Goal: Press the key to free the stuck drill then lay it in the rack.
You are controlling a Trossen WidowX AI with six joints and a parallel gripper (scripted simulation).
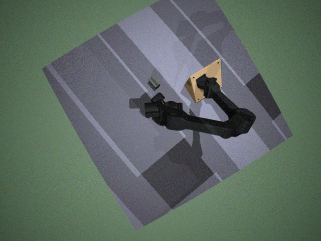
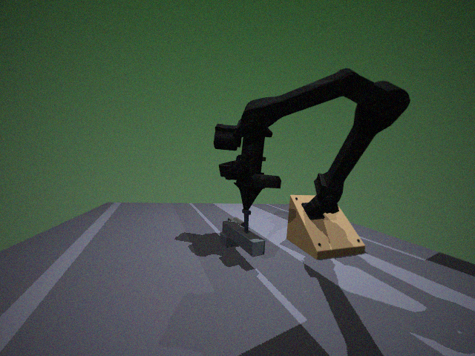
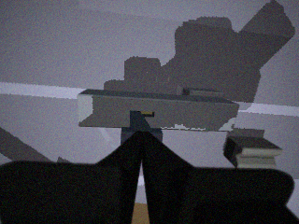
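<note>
Now: gripper tip 3 cm above the dark key. The rest, counted from my gripper tip: grey-olive block: 20 cm to the right, 11 cm below, 6 cm behind; drill: 8 cm below, 5 cm to the right; dark block: 9 cm below, 3 cm to the right.
</note>
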